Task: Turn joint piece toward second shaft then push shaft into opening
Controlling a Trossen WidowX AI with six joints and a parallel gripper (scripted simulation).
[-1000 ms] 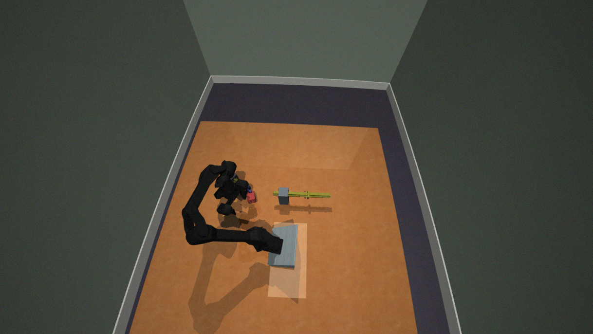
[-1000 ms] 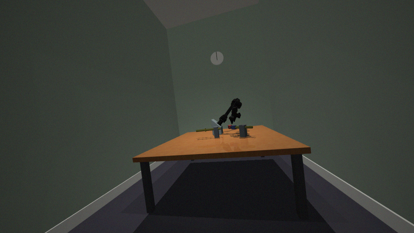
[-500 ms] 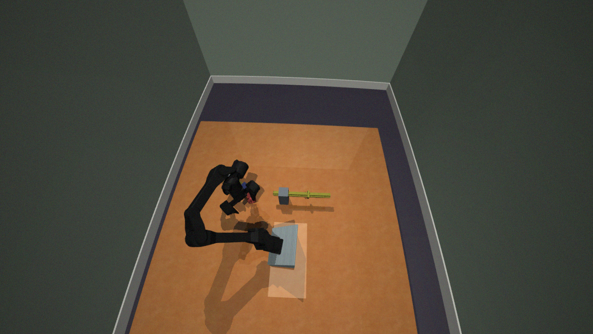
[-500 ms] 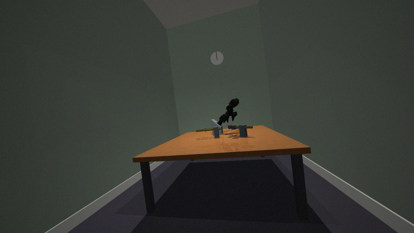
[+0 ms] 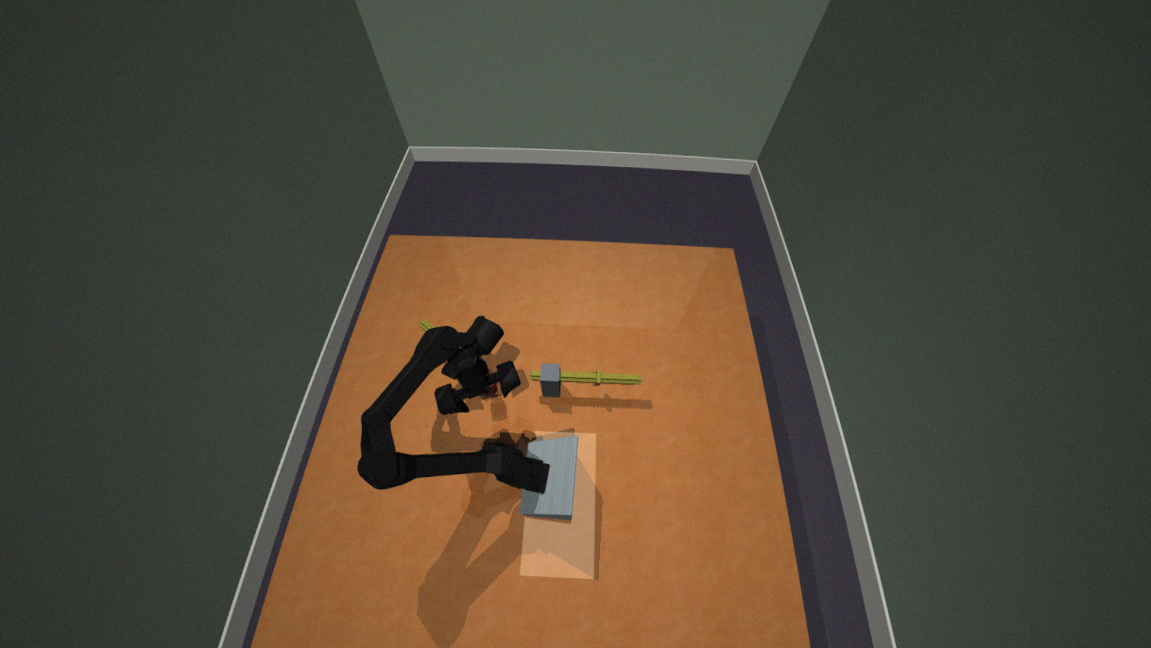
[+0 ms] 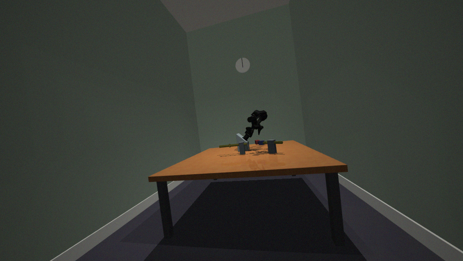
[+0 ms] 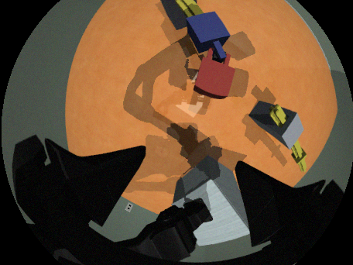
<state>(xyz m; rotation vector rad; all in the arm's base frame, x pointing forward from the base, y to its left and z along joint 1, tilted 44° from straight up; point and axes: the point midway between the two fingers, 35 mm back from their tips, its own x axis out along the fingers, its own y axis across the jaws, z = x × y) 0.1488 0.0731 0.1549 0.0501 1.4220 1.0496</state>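
Right now my gripper tip is 8 cm short of the red joint piece, 7 cm above it and 3 cm to the right of it.
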